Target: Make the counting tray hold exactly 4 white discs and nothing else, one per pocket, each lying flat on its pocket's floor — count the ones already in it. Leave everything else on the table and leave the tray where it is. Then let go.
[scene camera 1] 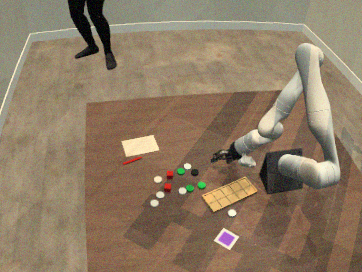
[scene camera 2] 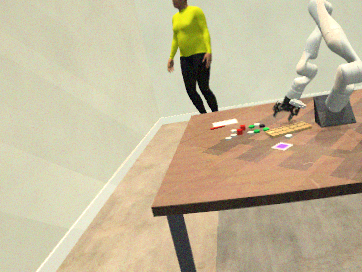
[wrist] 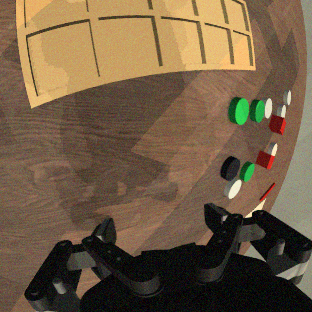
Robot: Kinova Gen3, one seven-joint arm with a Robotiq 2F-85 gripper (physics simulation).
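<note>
The tan counting tray (scene camera 1: 230, 194) (scene camera 2: 289, 129) (wrist: 125, 42) lies flat; no disc shows in its pockets, though the wrist view cuts off part of it. One white disc (scene camera 1: 232, 213) (scene camera 2: 288, 136) lies alone on the tray's near side in scene camera 1. Several other white discs lie left of the tray there, among them one at the back (scene camera 1: 187, 166) (wrist: 233, 189), one beside a green disc (scene camera 1: 182, 190) (wrist: 268, 108) and one at the front left (scene camera 1: 154, 203). My gripper (scene camera 1: 214, 157) (scene camera 2: 283, 118) (wrist: 159, 221) is open and empty, above the table behind the tray.
Among the white discs lie green discs (scene camera 1: 201, 185) (wrist: 239, 111), a black disc (scene camera 1: 195, 172) (wrist: 230, 168) and red cubes (scene camera 1: 170, 174) (wrist: 265, 160). A cream sheet (scene camera 1: 140, 145), a red stick (scene camera 1: 132, 160) and a purple square with a white border (scene camera 1: 226, 238) (scene camera 2: 282, 146) lie farther off.
</note>
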